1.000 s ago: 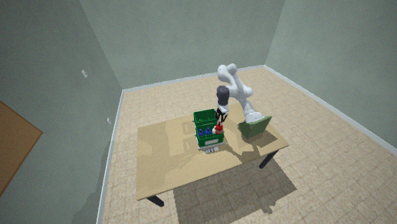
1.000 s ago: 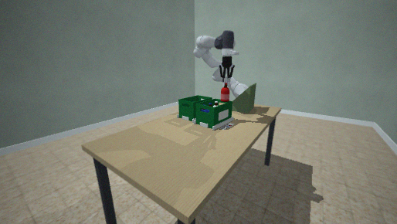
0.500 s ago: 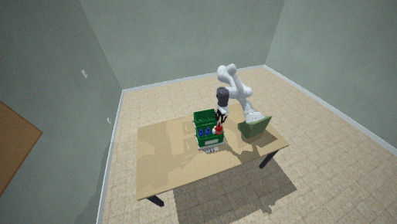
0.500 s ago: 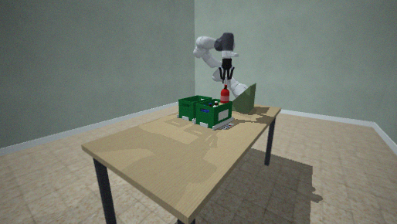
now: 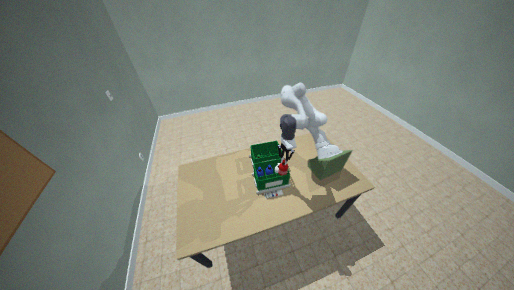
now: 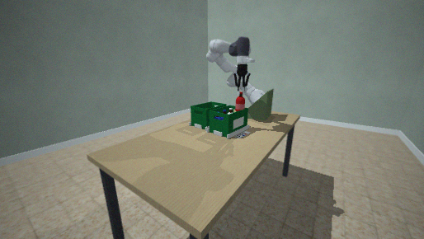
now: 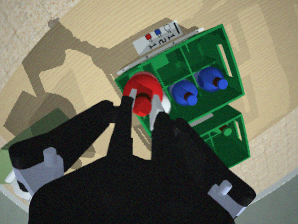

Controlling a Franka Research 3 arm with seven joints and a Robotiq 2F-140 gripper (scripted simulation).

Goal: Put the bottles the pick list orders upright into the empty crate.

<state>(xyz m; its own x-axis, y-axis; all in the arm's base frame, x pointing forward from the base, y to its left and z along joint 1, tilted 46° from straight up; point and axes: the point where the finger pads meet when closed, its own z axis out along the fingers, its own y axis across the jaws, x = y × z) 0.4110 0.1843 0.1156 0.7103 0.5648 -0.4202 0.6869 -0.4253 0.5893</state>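
The red-labelled bottle is 80 mm below my hand. From my hand the other things lie so: blue-capped bottle: 230 mm below, 90 mm to the right, 80 mm ahead; then pick list: 310 mm below, 100 mm ahead, 80 mm to the left; then white-capped bottle: 230 mm below, 90 mm to the right.
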